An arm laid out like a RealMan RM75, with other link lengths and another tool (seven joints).
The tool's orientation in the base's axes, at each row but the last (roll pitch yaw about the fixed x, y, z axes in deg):
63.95 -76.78 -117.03
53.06 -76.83 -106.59
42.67 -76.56 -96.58
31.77 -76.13 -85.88
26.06 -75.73 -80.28
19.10 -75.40 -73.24
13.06 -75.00 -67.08
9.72 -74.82 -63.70
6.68 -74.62 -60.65
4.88 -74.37 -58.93
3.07 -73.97 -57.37
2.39 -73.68 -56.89
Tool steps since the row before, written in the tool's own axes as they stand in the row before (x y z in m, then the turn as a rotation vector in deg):
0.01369 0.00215 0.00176 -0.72 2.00 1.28
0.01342 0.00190 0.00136 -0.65 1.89 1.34
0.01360 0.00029 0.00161 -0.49 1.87 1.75
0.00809 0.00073 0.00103 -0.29 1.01 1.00
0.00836 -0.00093 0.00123 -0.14 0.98 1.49
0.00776 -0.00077 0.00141 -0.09 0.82 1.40
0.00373 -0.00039 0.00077 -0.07 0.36 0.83
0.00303 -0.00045 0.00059 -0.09 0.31 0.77
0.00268 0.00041 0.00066 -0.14 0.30 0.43
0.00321 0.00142 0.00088 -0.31 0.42 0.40
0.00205 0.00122 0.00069 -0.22 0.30 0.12
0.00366 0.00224 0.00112 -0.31 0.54 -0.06
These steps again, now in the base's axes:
-0.00079 -0.00015 0.01395 0.88 2.32 -0.16
-0.00017 -0.00077 0.01360 0.75 2.28 -0.11
-0.00108 -0.00171 0.01355 0.49 2.56 0.12
0.00013 -0.00071 0.00816 0.23 1.43 0.05
-0.00112 -0.00160 0.00827 -0.07 1.76 0.30
-0.00088 -0.00121 0.00778 -0.15 1.59 0.31
-0.00038 -0.00052 0.00377 -0.19 0.87 0.16
-0.00035 -0.00051 0.00306 -0.20 0.80 0.13
0.00030 0.00013 0.00277 -0.02 0.54 -0.01
0.00110 0.00077 0.00336 0.07 0.63 -0.18
0.00091 0.00077 0.00218 0.14 0.32 -0.17
0.00176 0.00131 0.00385 0.43 0.34 -0.31

